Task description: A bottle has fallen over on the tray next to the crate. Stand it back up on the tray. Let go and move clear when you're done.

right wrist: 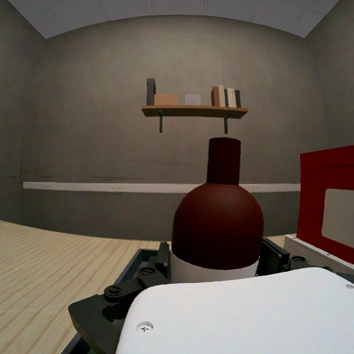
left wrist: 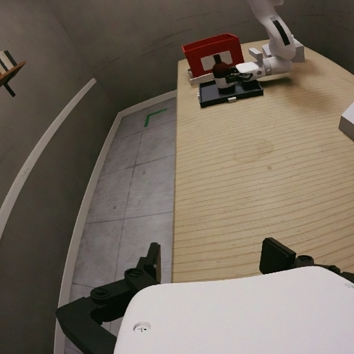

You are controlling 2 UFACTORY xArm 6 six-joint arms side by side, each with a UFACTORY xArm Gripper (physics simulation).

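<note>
The bottle [left wrist: 220,70] [right wrist: 218,220], dark red above and white below, stands upright over the dark tray [left wrist: 215,102] [right wrist: 131,265]. Its base looks to be at the tray floor in the left wrist view; in the right wrist view the lower part is hidden behind my gripper. My right gripper [left wrist: 223,76] [right wrist: 214,257] is shut on the bottle's white part, one finger on each side. The red crate [left wrist: 194,62] [right wrist: 311,200] stands beside the tray. My left gripper [left wrist: 213,258] is open and empty, far from the tray.
The right arm [left wrist: 280,45] reaches over the tray from the right. A pale block [left wrist: 348,121] sits at the right table edge in the left wrist view. A wall shelf [right wrist: 195,111] with books and boxes hangs beyond the table [left wrist: 225,200].
</note>
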